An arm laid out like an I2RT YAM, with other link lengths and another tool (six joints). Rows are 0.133 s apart.
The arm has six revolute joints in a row. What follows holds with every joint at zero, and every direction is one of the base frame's.
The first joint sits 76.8 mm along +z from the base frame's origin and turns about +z.
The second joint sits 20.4 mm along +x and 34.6 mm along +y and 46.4 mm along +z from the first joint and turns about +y.
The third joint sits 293 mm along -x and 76.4 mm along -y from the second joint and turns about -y.
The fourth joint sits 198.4 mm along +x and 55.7 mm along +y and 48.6 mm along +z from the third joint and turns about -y.
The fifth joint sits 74 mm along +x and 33.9 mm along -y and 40.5 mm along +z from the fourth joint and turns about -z.
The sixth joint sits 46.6 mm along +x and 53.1 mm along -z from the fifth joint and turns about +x.
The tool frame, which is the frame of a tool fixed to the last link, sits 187 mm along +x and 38 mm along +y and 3 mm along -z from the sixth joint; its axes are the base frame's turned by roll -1.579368, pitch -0.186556 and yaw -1.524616 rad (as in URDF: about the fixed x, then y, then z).
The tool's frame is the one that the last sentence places.
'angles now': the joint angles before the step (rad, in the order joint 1, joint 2, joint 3, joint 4, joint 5, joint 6). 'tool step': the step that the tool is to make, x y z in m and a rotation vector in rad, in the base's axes. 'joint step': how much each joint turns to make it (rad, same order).
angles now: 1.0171, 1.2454, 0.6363, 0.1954, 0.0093, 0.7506
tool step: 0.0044, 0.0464, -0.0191, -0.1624, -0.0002, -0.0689
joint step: 0.1853, 0.2004, 0.2449, -0.1988, 0.2579, 0.0559
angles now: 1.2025, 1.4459, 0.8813, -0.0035, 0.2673, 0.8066
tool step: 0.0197, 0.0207, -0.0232, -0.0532, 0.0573, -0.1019
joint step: 0.0222, 0.1543, 0.1328, -0.0805, 0.0808, 0.1055
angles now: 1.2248, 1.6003, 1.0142, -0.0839, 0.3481, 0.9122
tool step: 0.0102, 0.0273, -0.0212, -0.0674, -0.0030, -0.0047
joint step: 0.0122, 0.1432, 0.1246, -0.0408, 0.0292, -0.0090
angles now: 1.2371, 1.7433, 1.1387, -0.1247, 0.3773, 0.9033
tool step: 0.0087, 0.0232, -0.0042, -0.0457, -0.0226, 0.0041
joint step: 0.0102, 0.0977, 0.1373, -0.0663, 0.0289, -0.0244
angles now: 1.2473, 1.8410, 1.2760, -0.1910, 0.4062, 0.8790
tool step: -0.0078, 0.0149, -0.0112, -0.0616, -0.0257, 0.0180
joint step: 0.0421, 0.0668, 0.0802, -0.0583, 0.0473, -0.0149
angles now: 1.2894, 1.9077, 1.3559, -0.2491, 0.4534, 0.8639
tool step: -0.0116, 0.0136, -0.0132, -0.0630, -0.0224, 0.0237
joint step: 0.0446, 0.0651, 0.0750, -0.0598, 0.0419, -0.0116
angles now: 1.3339, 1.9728, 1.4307, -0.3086, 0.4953, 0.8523
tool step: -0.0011, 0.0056, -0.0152, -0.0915, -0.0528, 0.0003
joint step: 0.0343, 0.0749, 0.0853, -0.0769, 0.0768, -0.0222
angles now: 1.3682, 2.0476, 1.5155, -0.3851, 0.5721, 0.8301
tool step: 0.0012, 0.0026, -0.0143, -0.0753, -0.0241, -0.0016
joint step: 0.0140, 0.0656, 0.0806, -0.0777, 0.0402, -0.0116
